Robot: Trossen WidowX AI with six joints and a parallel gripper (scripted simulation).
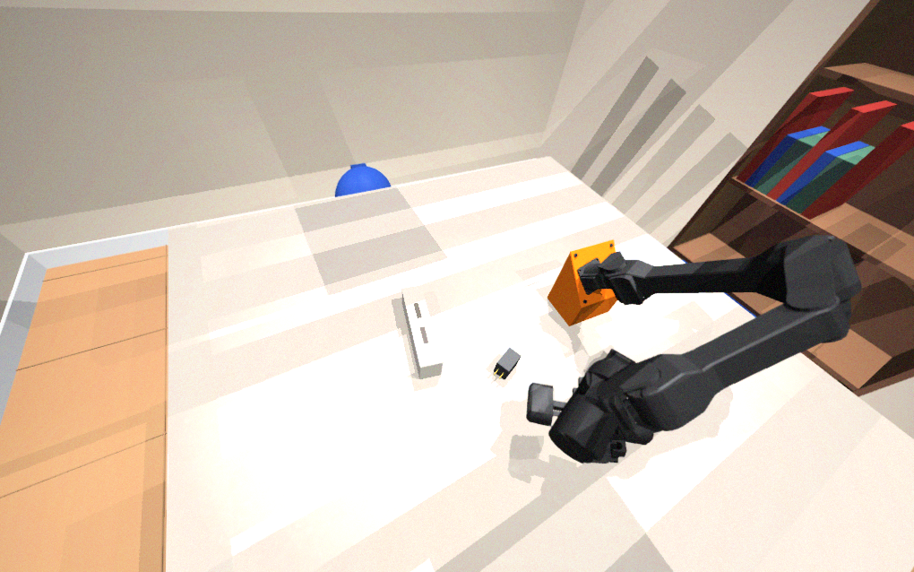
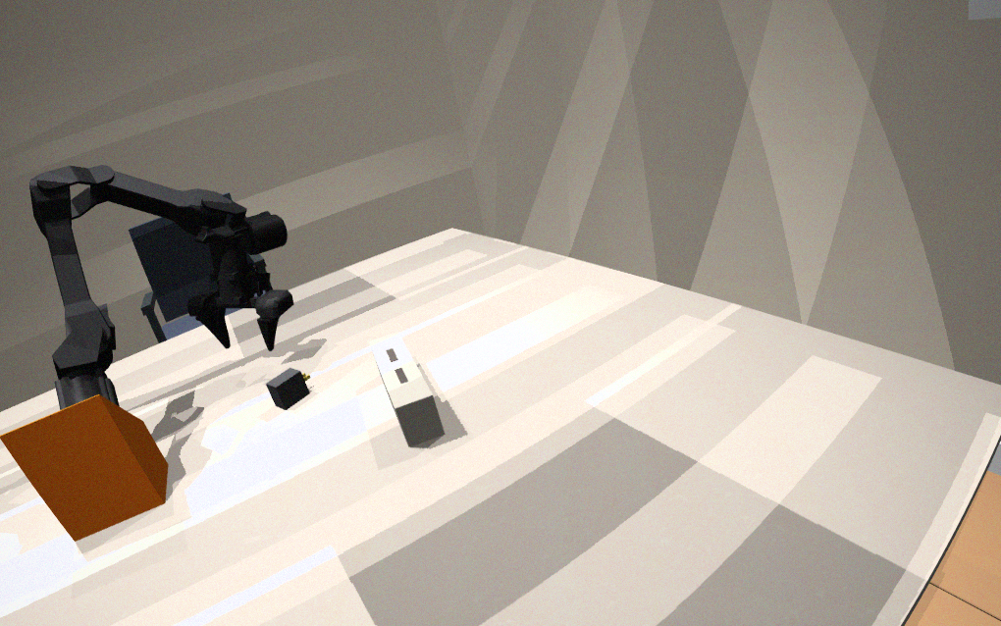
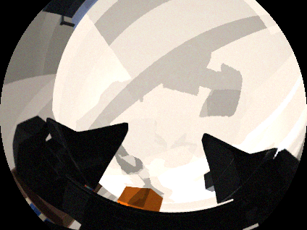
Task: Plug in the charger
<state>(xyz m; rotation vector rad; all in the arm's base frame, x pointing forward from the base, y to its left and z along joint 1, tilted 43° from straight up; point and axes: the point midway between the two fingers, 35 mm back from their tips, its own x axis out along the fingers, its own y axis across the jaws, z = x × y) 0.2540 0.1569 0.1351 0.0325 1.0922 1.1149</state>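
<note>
Now: the two-prong charger 3 cm ahead of my gripper tip, 16 cm to the right of it and 2 cm below it.
</note>
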